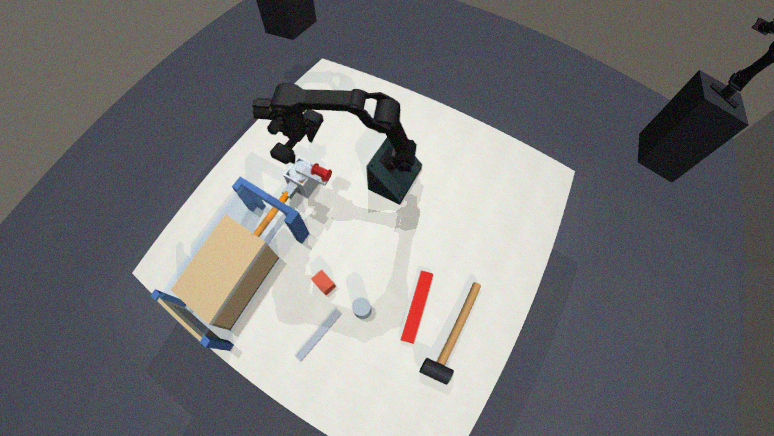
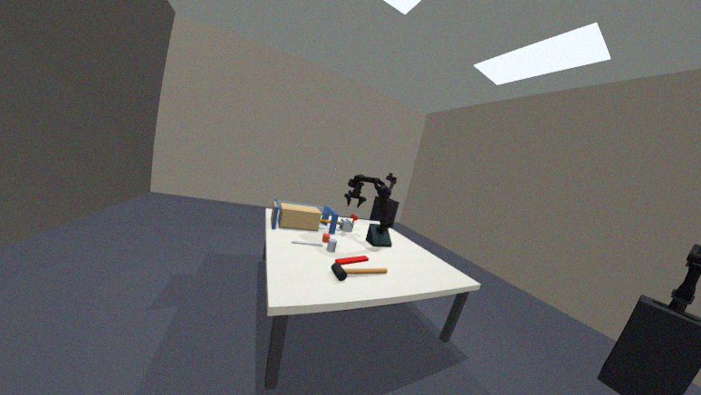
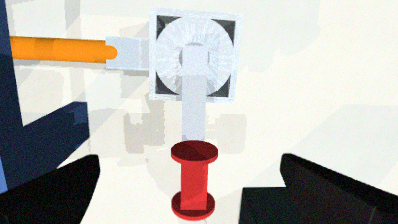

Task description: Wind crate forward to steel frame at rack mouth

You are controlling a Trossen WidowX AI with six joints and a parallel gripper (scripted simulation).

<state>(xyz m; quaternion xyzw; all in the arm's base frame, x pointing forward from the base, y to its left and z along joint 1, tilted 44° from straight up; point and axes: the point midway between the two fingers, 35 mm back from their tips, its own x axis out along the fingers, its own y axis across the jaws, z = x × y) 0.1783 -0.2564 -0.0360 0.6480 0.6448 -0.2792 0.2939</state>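
The red knob is 90 mm below my gripper tip and 60 mm to the left of it. Also, from my gripper tip: grey winch (190 mm below, 50 mm to the right, 20 mm behind); blue frame post (160 mm ahead, 120 mm below, 50 mm to the right); winch handle (120 mm below, 20 mm to the left).
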